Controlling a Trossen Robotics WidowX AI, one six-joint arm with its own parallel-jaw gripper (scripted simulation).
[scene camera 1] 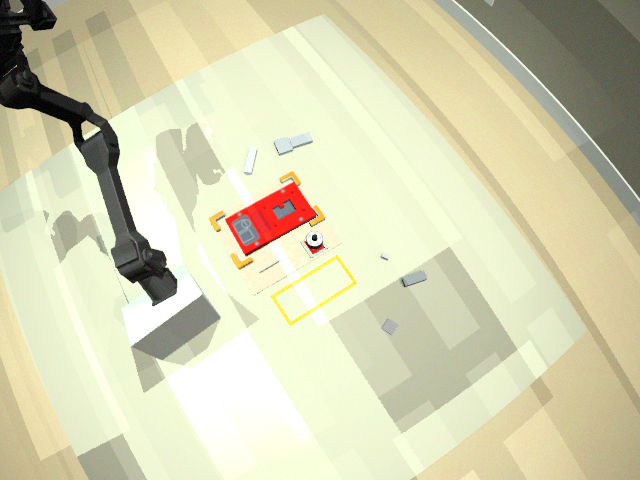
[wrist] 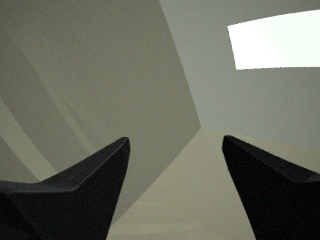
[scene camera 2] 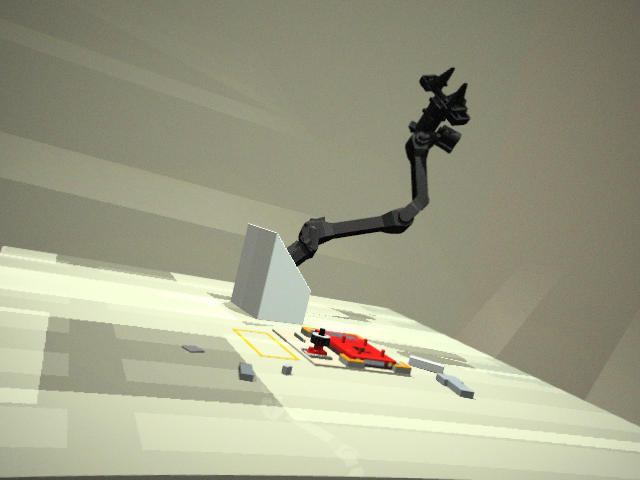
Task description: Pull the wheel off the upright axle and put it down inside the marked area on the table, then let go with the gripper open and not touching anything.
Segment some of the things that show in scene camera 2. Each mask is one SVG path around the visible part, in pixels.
My gripper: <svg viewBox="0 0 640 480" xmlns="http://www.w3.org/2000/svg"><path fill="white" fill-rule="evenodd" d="M455 68L451 68L439 76L422 75L419 83L426 92L433 92L435 95L429 99L431 102L429 106L422 110L424 119L432 125L439 125L441 121L446 119L452 126L465 125L470 119L466 113L468 108L465 107L467 103L465 93L468 83L464 83L459 90L447 97L441 92L442 87L447 86L447 81L454 73Z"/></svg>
A red plate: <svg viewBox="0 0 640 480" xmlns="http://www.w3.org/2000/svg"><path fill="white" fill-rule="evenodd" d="M325 330L325 334L331 337L329 346L326 347L338 356L341 353L350 359L364 361L364 367L392 370L392 366L396 365L394 360L384 355L384 349L380 351L367 343L368 339L364 338L362 340L354 334Z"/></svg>
